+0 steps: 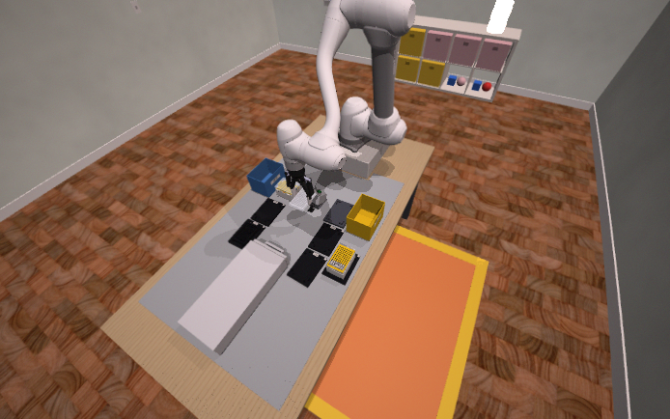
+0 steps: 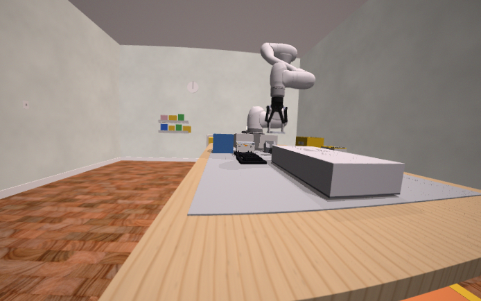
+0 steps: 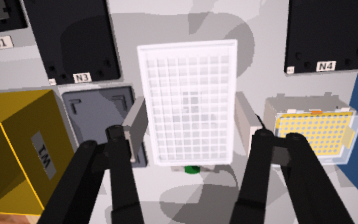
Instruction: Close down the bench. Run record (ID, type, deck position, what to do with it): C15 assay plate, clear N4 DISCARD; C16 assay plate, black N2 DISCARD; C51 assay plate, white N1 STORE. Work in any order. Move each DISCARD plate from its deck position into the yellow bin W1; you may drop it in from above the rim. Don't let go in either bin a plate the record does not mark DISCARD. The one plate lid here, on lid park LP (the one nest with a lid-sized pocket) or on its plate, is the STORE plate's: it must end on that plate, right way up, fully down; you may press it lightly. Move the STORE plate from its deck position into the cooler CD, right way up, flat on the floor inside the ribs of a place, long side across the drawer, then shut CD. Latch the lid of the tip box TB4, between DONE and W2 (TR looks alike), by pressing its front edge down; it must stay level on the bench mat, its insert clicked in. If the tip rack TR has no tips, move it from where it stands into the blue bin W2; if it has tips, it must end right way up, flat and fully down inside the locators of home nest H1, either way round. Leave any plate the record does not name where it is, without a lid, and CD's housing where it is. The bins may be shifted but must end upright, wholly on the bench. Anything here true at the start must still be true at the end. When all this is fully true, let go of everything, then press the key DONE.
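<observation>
Right now my hand is 150 mm past the yellow bin W1, 290 mm to the right of it and 130 mm above it. Also, from my hand: tip box TB4: 70 mm behind, 190 mm to the right, 120 mm below; pale plate: 20 mm below; done key: 140 mm behind, 20 mm to the right, 100 mm below.
</observation>
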